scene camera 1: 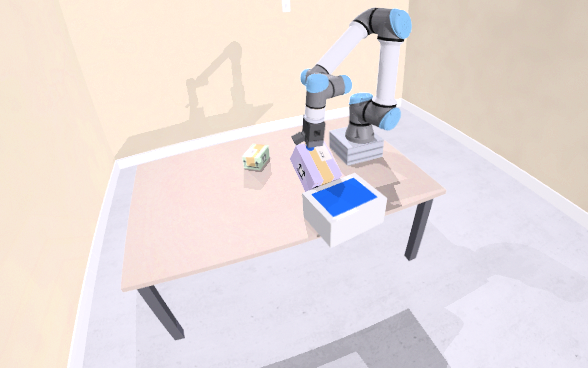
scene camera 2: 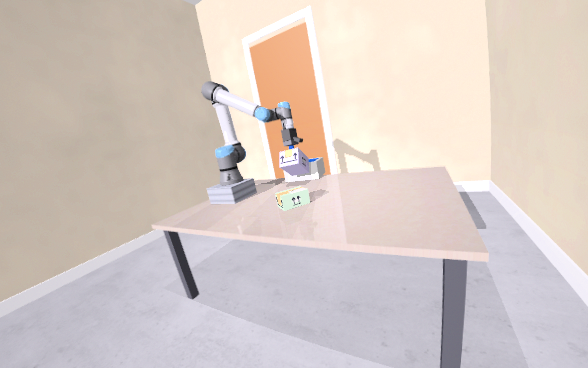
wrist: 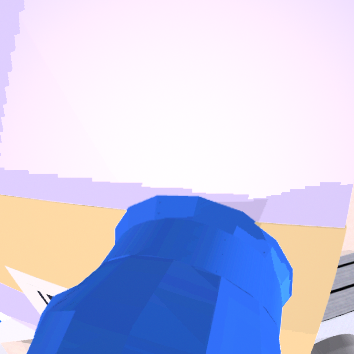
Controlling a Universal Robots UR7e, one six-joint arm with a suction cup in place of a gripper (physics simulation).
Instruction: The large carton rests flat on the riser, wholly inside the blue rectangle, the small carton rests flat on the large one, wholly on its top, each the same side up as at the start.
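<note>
The large purple carton (scene camera 1: 311, 169) (scene camera 2: 288, 159) (wrist: 75, 100) hangs off the table from my suction cup (scene camera 1: 310, 148) (scene camera 2: 291, 147) (wrist: 200, 235), which is on its taped top. The carton is tilted, its end towards the riser lower. In scene camera 1 that low end shows at the back left edge of the white riser (scene camera 1: 357, 218) (scene camera 2: 317, 171); whether they touch I cannot tell. The blue rectangle (scene camera 1: 345, 196) (scene camera 2: 314, 160) on the riser's top bears no carton. The small green carton (scene camera 1: 256, 157) (scene camera 2: 295, 199) rests upright on the table, apart from the riser.
The wooden table (scene camera 1: 210, 215) (scene camera 2: 390, 215) carries everything. The arm's grey layered base block (scene camera 1: 357, 150) (scene camera 2: 231, 192) stands behind the riser, near the large carton. The riser stands by the table's front edge in scene camera 1.
</note>
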